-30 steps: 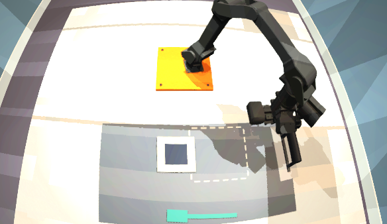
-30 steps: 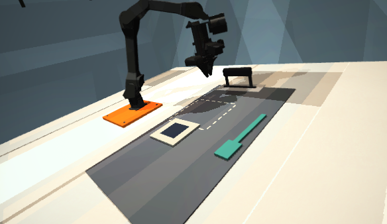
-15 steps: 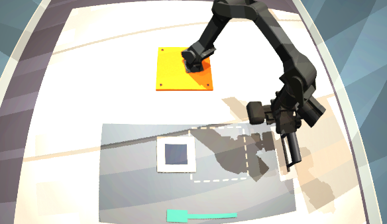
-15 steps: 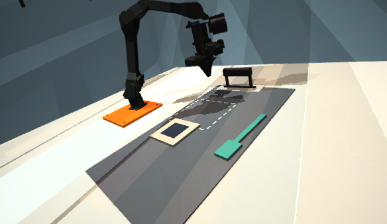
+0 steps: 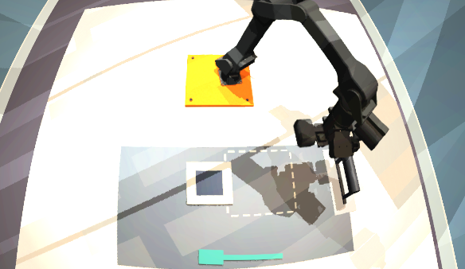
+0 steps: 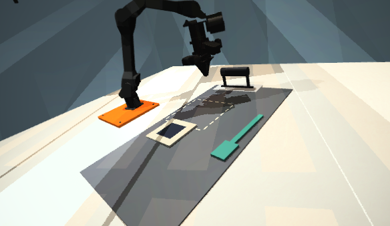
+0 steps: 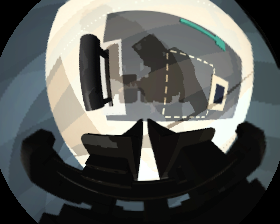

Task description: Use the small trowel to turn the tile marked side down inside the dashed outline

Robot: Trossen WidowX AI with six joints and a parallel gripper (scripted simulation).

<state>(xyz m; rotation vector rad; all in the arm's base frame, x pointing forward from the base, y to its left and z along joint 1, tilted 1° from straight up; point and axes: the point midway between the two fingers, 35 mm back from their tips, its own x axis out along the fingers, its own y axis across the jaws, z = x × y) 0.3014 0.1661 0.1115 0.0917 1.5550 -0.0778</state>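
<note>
My gripper tip is 80 mm to the right of the small trowel, 70 mm short of it and 40 mm above it. Round my gripper tip: teal flat tool: 270 mm to the right, 230 mm ahead, 80 mm below; grey mat: 230 mm to the right, 100 mm below, 90 mm ahead; tile: 290 mm to the right, 80 mm below, 20 mm ahead.
</note>
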